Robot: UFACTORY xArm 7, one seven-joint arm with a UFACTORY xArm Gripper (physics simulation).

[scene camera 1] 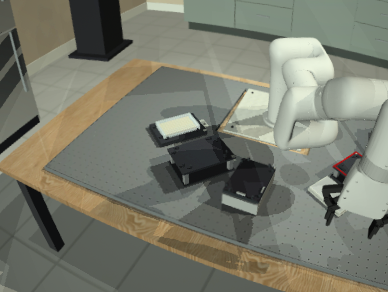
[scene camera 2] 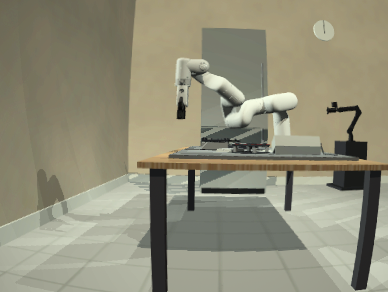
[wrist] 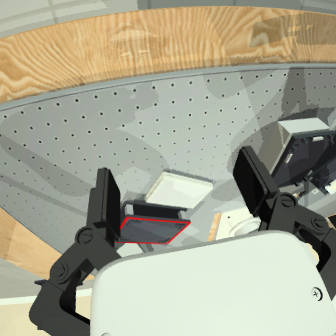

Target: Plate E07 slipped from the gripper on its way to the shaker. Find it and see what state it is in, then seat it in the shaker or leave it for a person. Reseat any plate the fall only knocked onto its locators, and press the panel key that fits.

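Seen in the pictures: gripper, fingertip midpoint: [scene camera 1: 348, 227] [scene camera 2: 181, 119] [wrist: 176, 169]; arm's base, link origin: [wrist: 244, 227].
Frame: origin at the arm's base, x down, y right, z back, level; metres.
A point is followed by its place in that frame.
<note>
My gripper [scene camera 1: 351, 227] {x -0.146, y -0.227, z -0.576 m} [scene camera 2: 181, 111] {x -0.146, y -0.227, z -0.576 m} [wrist: 176, 169] {x -0.146, y -0.227, z -0.576 m} is open and empty, high above the table. A cream plate [scene camera 1: 177, 125] {x -0.026, y 0.315, z -0.194 m} sits on a low black base [scene camera 1: 161, 140] {x -0.010, y 0.342, z -0.266 m}. A flat white slab [scene camera 1: 323, 192] [wrist: 180, 189] {x -0.009, y -0.210, z -0.355 m} lies on the mat beside a red-rimmed black stand [scene camera 1: 345, 164] {x -0.035, y -0.239, z -0.229 m} [wrist: 155, 231] {x -0.035, y -0.289, z -0.246 m}; no label on it is readable. A raised black platform on posts [scene camera 1: 200, 155] {x -0.047, y 0.184, z -0.339 m} stands near the low base. Right of it is a grey box with a black top [scene camera 1: 250, 180] {x -0.050, y 0.023, z -0.398 m} [wrist: 305, 155] {x -0.050, y 0.032, z -0.411 m}. Which device is the shaker, and which plate is E07, I cannot tell.
A perforated grey mat [scene camera 1: 115, 115] {x 0.005, y 0.579, z -0.164 m} [wrist: 135, 107] {x 0.005, y -0.251, z -0.550 m} covers the wooden table [scene camera 1: 100, 95] {x 0.018, y 0.737, z -0.031 m} [wrist: 100, 55] {x 0.018, y -0.274, z -0.622 m}. The arm stands on a white base plate [scene camera 1: 246, 112] {x 0.001, y 0.125, z -0.001 m} at the back. A pale wedge-shaped box [scene camera 2: 297, 145] {x -0.036, y -0.433, z -0.065 m} stands on the table in scene camera 2.
</note>
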